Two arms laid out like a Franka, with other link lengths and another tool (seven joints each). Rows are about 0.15 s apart.
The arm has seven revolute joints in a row. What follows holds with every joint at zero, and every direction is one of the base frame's.
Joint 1 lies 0.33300 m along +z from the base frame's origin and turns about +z.
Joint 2 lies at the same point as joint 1 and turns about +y.
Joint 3 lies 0.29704 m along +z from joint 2 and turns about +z.
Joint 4 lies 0.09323 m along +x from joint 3 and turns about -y.
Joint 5 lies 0.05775 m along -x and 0.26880 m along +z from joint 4 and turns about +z.
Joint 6 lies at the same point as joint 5 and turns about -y.
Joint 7 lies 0.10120 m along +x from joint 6 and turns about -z.
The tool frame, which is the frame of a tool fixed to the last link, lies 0.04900 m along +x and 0.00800 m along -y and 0.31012 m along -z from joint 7; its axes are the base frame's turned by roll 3.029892, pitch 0.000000 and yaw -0.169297 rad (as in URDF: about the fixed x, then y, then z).
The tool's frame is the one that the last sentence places.
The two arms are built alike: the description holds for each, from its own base.
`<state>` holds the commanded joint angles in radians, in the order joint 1, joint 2, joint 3, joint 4, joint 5, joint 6, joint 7, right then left.
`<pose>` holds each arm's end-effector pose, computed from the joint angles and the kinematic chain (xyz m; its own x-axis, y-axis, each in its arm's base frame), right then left.
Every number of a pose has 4 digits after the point.
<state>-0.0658 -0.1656 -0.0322 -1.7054 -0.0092 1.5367 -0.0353 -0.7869 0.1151 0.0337 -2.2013 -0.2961 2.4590 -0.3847</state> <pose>0.4563 -0.0542 0.3968 0.9732 -0.2298 -0.0026 -0.2279 -0.9668 0.1157 0.3970 -0.3891 0.1919 0.9491 -0.3071 0.0705 -0.3123 -0.8879 0.3378</pose>
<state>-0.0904 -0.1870 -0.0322 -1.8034 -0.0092 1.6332 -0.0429 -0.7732 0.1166 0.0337 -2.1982 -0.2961 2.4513 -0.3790</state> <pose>0.4587 -0.0653 0.3801 0.9693 -0.2454 0.0170 -0.2457 -0.9628 0.1125 0.4010 -0.3837 0.1911 0.9513 -0.3010 0.0660 -0.3052 -0.8908 0.3365</pose>
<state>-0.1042 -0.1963 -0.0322 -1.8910 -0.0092 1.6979 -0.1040 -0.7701 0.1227 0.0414 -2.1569 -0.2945 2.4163 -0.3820</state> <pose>0.4542 -0.0678 0.3569 0.9801 -0.1986 0.0033 -0.1977 -0.9736 0.1141 0.4081 -0.3862 0.1991 0.9530 -0.2960 0.0650 -0.3000 -0.8908 0.3412</pose>
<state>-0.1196 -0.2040 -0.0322 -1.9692 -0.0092 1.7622 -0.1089 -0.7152 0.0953 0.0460 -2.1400 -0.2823 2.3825 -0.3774</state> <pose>0.4499 -0.0738 0.3369 0.9781 -0.2082 -0.0029 -0.2065 -0.9718 0.1141 0.4297 -0.3636 0.2156 0.9632 -0.2574 0.0779 -0.2683 -0.9003 0.3428</pose>
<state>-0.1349 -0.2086 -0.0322 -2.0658 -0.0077 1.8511 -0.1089 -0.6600 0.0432 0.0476 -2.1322 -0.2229 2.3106 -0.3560</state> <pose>0.4458 -0.0794 0.3113 0.9749 -0.2227 -0.0061 -0.2207 -0.9688 0.1126 0.4400 -0.3320 0.2342 0.9581 -0.2732 0.0859 -0.2863 -0.9077 0.3069</pose>
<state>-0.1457 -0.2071 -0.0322 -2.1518 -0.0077 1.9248 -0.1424 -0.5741 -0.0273 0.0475 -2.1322 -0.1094 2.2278 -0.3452</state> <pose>0.4387 -0.0811 0.2853 0.9796 -0.1999 -0.0200 -0.1965 -0.9740 0.1125 0.4566 -0.2746 0.2559 0.9553 -0.2781 0.1008 -0.2941 -0.9291 0.2241</pose>
